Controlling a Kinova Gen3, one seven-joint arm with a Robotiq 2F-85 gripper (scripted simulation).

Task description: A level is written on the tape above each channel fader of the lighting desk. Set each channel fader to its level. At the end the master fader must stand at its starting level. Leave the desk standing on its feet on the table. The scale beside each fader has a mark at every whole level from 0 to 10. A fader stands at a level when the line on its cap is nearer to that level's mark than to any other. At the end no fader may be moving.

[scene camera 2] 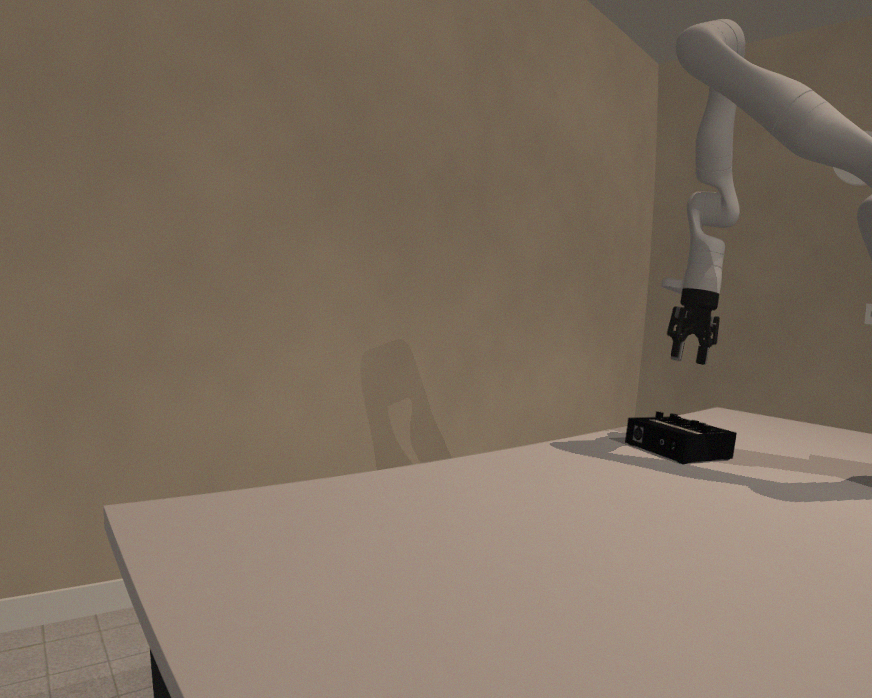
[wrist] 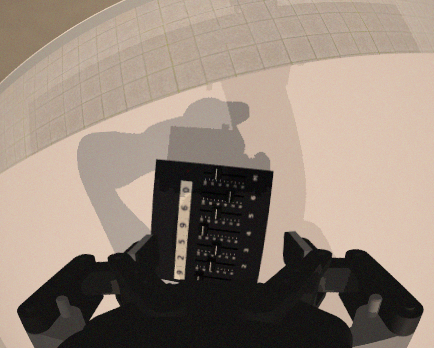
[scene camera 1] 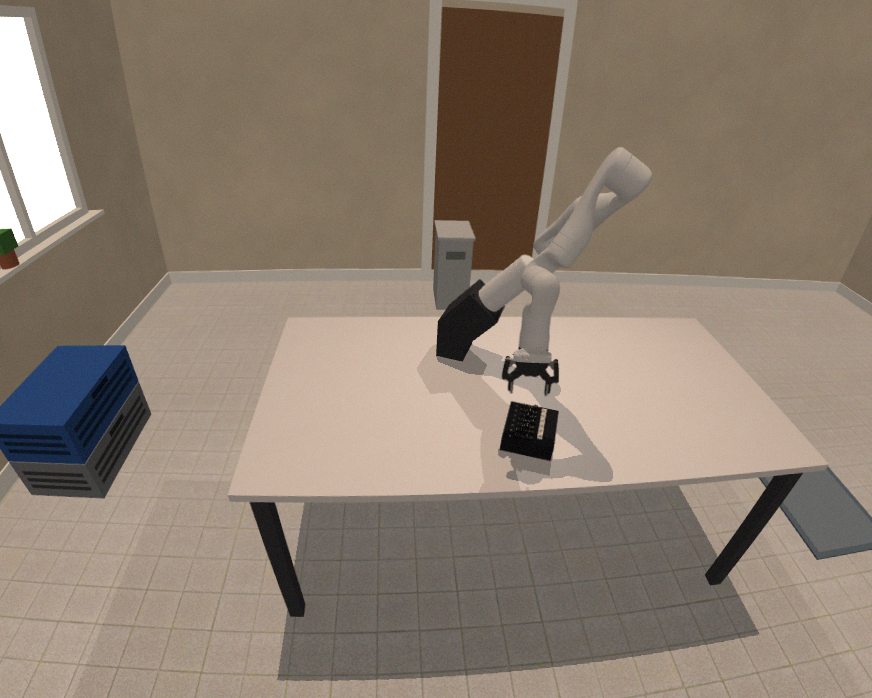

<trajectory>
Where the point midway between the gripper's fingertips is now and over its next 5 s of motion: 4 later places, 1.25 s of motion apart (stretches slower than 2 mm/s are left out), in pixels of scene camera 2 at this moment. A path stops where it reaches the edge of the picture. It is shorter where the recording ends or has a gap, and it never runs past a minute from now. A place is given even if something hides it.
My gripper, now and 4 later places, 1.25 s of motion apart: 688,362; 689,359; 690,358; 703,383; 707,392
</trajectory>
